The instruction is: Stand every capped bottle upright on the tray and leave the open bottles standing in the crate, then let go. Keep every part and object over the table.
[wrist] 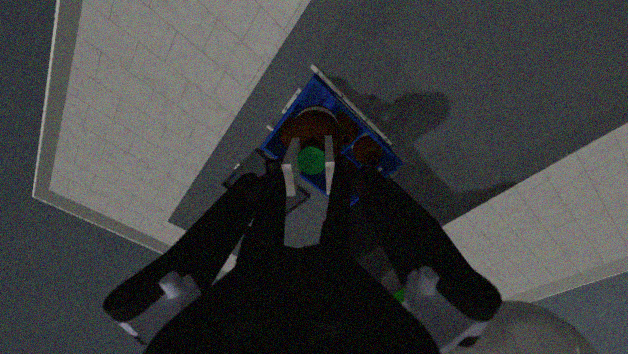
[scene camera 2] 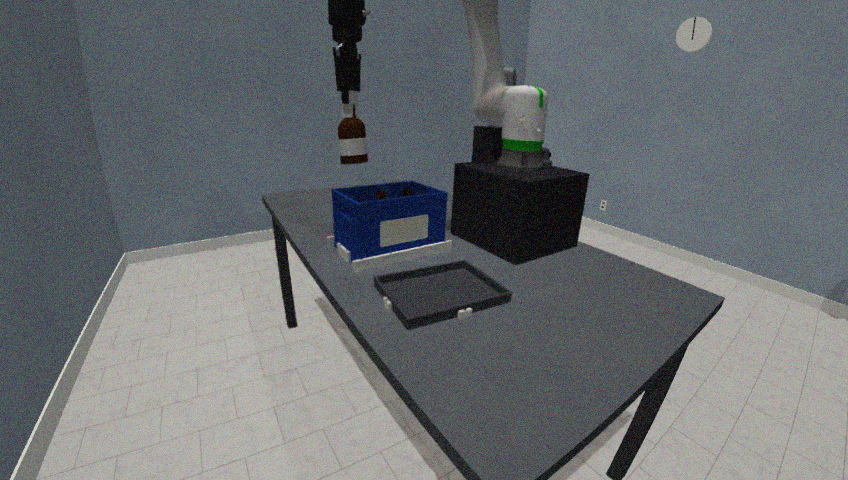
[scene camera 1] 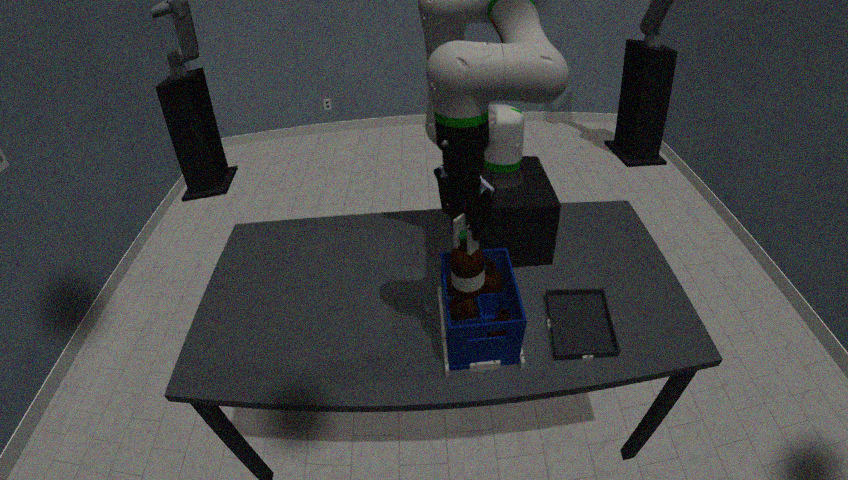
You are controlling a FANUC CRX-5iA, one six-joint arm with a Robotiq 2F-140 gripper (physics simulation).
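Places are measured from the arm's base along level axes (x right, y ahead, z up), in millimetres.
Pixels of known places: gripper, fingertip midpoint: [wrist: 312, 149] [scene camera 2: 350, 117] [scene camera 1: 466, 247]; arm's base, link origin: [scene camera 2: 519, 167] [scene camera 1: 500, 178].
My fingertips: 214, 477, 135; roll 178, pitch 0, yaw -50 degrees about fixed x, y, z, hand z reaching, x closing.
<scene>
For each thing: its top centre in the pictures, then the offset to it from my fingertips, as dx, dy, dz. "pt": a spot on its surface instead. Level surfaces: height alone.
- brown bottle, top centre: [wrist: 312, 167] [scene camera 1: 467, 232] [scene camera 2: 351, 104] -3, -3, +35
- blue crate, top centre: [wrist: 332, 155] [scene camera 1: 480, 284] [scene camera 2: 388, 190] -58, -88, -199
- black tray, surface spot: [scene camera 2: 437, 314] [scene camera 1: 614, 335] pt -435, +49, -356
- dark table, surface height: dz -375
My gripper [scene camera 1: 464, 235] [scene camera 2: 348, 108] [wrist: 312, 149] is shut on the neck of a brown bottle [scene camera 1: 467, 270] [scene camera 2: 352, 142] [wrist: 310, 126] with a green cap and a white label. The bottle hangs upright, well above the blue crate [scene camera 1: 484, 349] [scene camera 2: 363, 230] [wrist: 320, 89]. Several brown bottles stand inside the crate, among them one [scene camera 1: 464, 306] near the front left and one [wrist: 367, 149] in the wrist view; their caps are too dark to tell. The black tray [scene camera 1: 612, 336] [scene camera 2: 437, 314] lies flat beside the crate and holds no bottle.
The crate and tray rest on a dark table [scene camera 1: 309, 333] [scene camera 2: 565, 356]. White brackets [scene camera 1: 484, 364] [scene camera 2: 343, 252] sit at the crate's base, and small white clips [scene camera 1: 587, 356] [scene camera 2: 465, 312] sit at the tray's edges. The robot's black pedestal [scene camera 1: 535, 231] [scene camera 2: 517, 214] stands behind the crate.
</scene>
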